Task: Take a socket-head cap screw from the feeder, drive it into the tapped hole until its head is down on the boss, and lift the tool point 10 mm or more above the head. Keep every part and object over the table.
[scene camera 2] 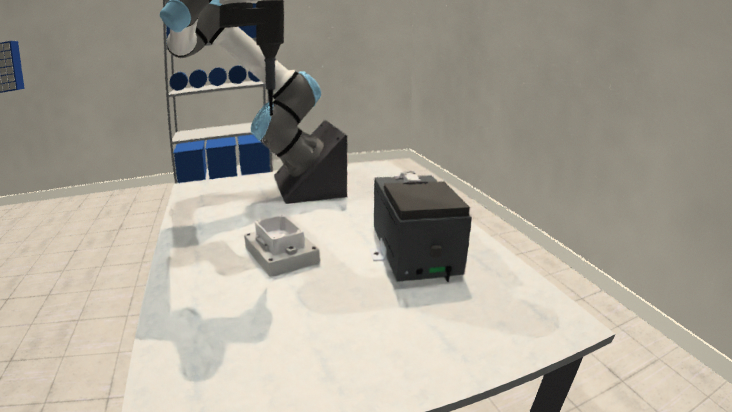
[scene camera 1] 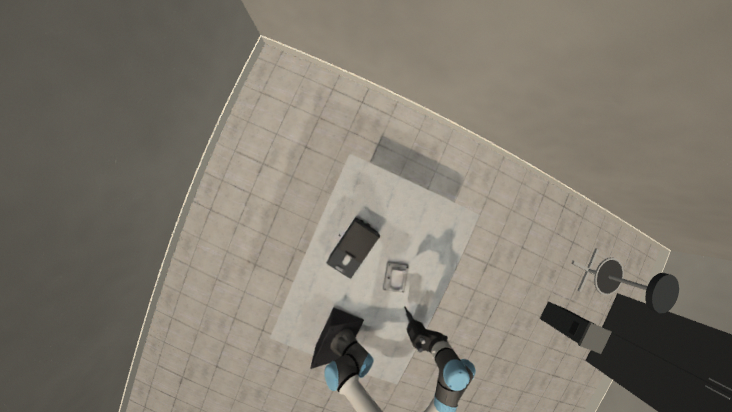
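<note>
The black box-shaped screw feeder (scene camera 1: 360,240) (scene camera 2: 431,240) stands on the table, with a light metal piece (scene camera 1: 346,258) (scene camera 2: 409,177) at its end towards the arm's base. The grey housing part (scene camera 1: 387,276) (scene camera 2: 293,264) with an open square box on its base plate lies beside the feeder, apart from it. Small bosses show on it; the tapped hole is too small to make out. My screwdriver (scene camera 1: 406,309) (scene camera 2: 270,110) points straight down in the scene camera 2 view, its tip high above the table, towards the arm's base from the housing. Whether a screw sits at its tip cannot be told.
The arm's dark wedge-shaped base (scene camera 1: 327,340) (scene camera 2: 327,176) stands on the table (scene camera 1: 379,184) (scene camera 2: 358,353), at the end opposite the near edge in the scene camera 2 view. A shelf rack (scene camera 2: 168,112) with blue bins stands behind. A round stool (scene camera 1: 662,292) stands on the floor off the table.
</note>
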